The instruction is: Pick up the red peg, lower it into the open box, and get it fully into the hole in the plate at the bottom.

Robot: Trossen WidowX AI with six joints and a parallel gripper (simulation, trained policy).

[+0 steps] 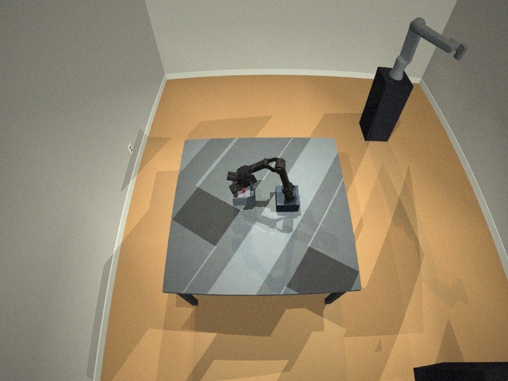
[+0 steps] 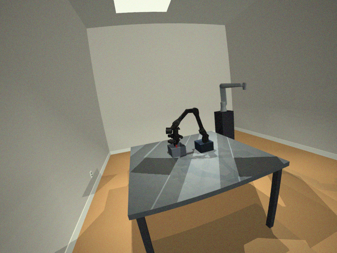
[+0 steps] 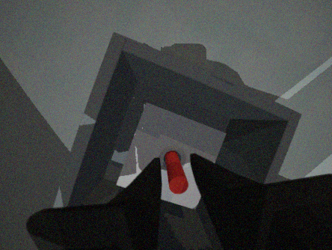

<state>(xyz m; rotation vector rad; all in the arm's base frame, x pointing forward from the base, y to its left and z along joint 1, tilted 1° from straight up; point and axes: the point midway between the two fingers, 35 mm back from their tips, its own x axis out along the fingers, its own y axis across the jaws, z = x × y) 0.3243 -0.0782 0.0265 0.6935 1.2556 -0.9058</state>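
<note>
The red peg is 1 cm behind my gripper tip, 1 cm to the left of it and 2 cm below it. From my gripper tip the other things lie so: plate: 1 cm behind, 1 cm to the left, 4 cm below; grey box: 1 cm behind, 1 cm to the left, 6 cm below.
</note>
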